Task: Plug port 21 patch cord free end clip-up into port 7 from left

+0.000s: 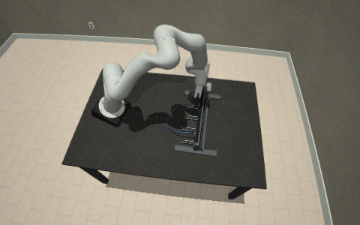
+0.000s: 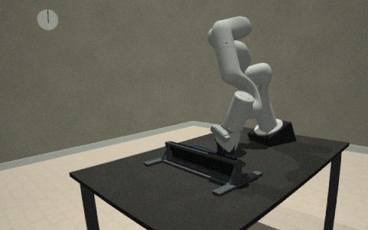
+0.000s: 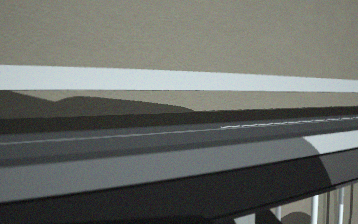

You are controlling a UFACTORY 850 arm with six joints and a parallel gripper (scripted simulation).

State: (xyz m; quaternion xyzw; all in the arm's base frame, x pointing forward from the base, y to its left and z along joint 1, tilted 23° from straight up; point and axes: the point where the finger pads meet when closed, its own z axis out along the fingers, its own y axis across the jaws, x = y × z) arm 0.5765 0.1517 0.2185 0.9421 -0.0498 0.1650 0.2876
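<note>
Right now the plug is 20 mm ahead of my hand, 10 mm to the right of it and 10 mm below it.
</note>
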